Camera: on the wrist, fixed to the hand. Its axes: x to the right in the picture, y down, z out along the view.
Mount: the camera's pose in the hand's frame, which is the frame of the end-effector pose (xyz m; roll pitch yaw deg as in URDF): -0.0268 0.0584 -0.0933 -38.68 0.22 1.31
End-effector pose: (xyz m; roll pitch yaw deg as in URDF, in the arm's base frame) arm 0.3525 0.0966 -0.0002 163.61 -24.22 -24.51
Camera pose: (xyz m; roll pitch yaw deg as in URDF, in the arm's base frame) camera 0.2784 0.0978 0.0855 125.47 -24.80 -25.83
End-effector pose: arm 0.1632 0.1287 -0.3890 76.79 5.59 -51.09
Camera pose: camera 0.2297 0.2122 -0.3510 38.15 4.36 -50.57
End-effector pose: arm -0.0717 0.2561 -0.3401 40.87 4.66 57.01
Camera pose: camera -0.1759 0.2888 -0.3702 2.27 3.97 58.15
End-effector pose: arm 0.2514 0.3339 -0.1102 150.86 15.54 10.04
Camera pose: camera 0.2559 0.3290 0.0029 111.90 14.71 8.97
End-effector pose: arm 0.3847 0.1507 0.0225 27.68 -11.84 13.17
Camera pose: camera 0.3486 0.2399 -0.0373 -11.27 -12.25 14.46
